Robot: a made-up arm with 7 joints.
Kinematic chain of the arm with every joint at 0, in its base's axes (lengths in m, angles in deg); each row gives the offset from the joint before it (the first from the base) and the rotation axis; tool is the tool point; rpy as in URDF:
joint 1: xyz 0 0 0.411 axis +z
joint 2: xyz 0 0 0 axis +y
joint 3: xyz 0 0 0.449 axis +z
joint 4: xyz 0.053 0 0 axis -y
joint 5: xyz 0.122 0 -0.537 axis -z
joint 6: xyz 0 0 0 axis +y
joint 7: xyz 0.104 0 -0.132 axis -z
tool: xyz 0 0 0 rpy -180 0 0
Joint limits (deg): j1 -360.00..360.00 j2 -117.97..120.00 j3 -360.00..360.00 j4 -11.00..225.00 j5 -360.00..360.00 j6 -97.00..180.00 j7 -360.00..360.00
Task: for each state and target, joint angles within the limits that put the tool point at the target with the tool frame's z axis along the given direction. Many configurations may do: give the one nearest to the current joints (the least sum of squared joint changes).
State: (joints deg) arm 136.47 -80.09 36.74 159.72 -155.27 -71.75 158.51
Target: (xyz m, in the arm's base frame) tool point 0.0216 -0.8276 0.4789 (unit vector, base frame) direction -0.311 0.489 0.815
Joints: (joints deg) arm 100.60 -106.85 24.85 138.13 -183.84 -96.94 158.51
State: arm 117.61 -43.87 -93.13 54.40 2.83 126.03 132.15
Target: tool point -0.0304 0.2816 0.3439 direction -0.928 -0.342 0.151
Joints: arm 142.30 -39.81 -81.89 12.79 37.85 87.32 132.15
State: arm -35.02 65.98 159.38 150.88 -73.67 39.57 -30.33
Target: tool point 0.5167 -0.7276 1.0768 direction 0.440 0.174 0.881
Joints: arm -50.77 82.05 186.08 127.25 -63.03 37.19 -30.33
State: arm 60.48 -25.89 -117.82 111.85 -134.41 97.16 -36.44
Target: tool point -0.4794 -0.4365 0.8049 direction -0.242 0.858 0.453
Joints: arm 27.42 -5.26 -149.23 71.27 -108.01 137.94 -36.44
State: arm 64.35 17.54 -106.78 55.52 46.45 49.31 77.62
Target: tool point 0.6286 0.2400 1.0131 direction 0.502 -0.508 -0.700
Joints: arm 92.86 48.98 -119.81 96.74 23.67 77.24 77.62
